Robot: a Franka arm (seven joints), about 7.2 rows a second.
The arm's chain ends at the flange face. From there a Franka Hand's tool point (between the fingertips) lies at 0.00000 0.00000 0.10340 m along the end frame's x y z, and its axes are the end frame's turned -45 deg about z.
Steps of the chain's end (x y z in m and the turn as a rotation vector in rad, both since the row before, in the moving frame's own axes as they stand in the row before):
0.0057 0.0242 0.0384 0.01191 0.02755 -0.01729
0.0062 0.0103 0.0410 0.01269 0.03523 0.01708
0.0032 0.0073 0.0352 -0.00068 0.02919 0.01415
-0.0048 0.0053 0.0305 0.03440 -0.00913 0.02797
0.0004 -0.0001 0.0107 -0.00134 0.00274 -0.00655
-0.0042 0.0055 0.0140 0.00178 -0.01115 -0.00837
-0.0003 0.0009 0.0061 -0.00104 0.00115 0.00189
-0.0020 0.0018 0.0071 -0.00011 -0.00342 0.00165
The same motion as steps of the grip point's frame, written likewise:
-0.0102 0.0223 0.0384 -0.01106 0.02790 -0.01729
0.0006 0.0133 0.0409 -0.01594 0.03388 0.01708
-0.0008 0.0096 0.0352 -0.02112 0.02016 0.01415
-0.0053 -0.0028 0.0304 0.03078 0.01787 0.02797
0.0005 0.0005 0.0107 -0.00288 0.00099 -0.00655
-0.0075 0.0000 0.0140 0.00914 -0.00663 -0.00837
-0.0008 0.0006 0.0061 -0.00155 0.00008 0.00189
-0.0029 -0.0004 0.0071 0.00234 -0.00250 0.00165

